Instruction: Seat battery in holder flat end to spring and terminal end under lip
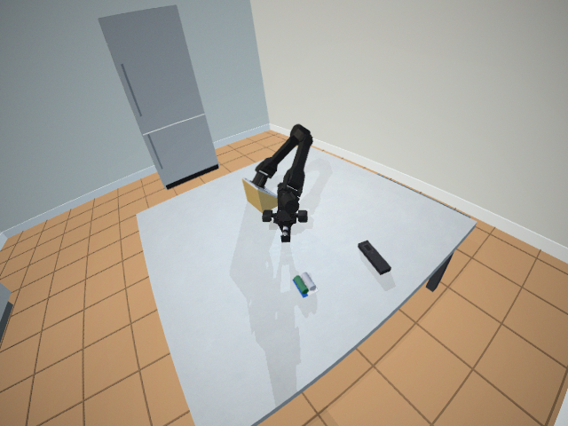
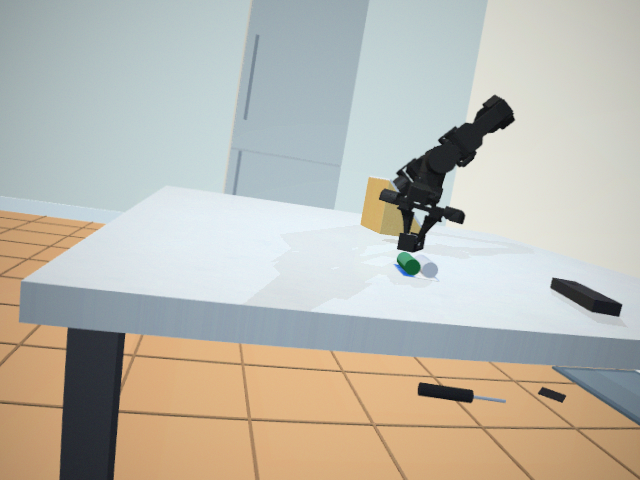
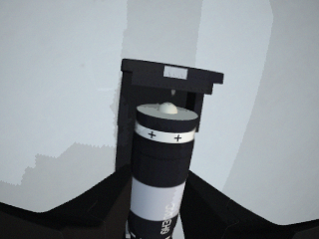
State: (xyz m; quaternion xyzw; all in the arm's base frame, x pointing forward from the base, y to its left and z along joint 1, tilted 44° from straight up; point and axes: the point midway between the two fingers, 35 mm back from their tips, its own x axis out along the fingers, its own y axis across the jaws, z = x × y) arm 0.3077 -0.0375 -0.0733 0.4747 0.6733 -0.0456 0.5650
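The battery lies 10 mm above my gripper tip. Also, from my gripper tip: black remote-like bar 360 mm ahead, 130 mm to the left; screwdriver 320 mm ahead, 20 mm to the right, 200 mm below.
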